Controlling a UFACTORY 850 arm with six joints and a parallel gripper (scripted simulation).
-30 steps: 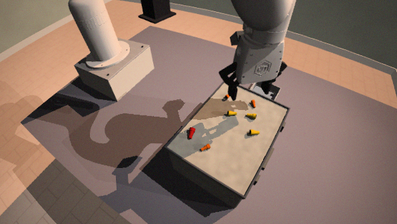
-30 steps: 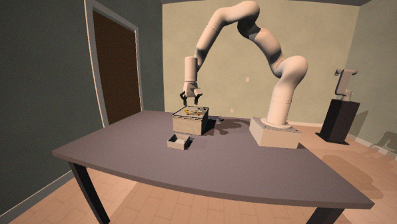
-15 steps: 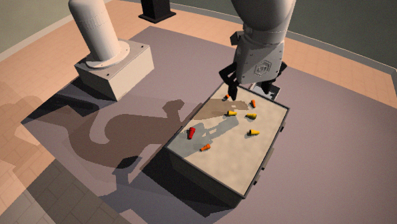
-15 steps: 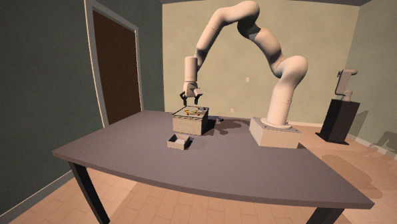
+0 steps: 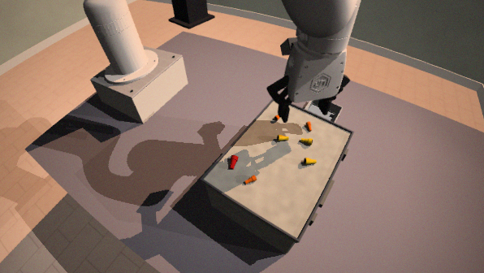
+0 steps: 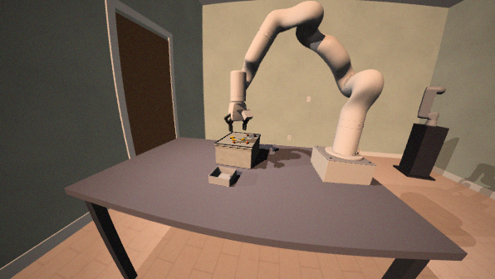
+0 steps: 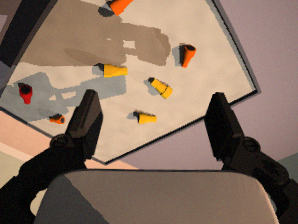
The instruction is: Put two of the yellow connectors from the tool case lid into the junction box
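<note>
My gripper is now 11 cm above the tool case, 7 cm to the left of it and 1 cm short of it. From my hand the other things lie so: red connector: 16 cm to the right, 7 cm below, 6 cm behind.
</note>
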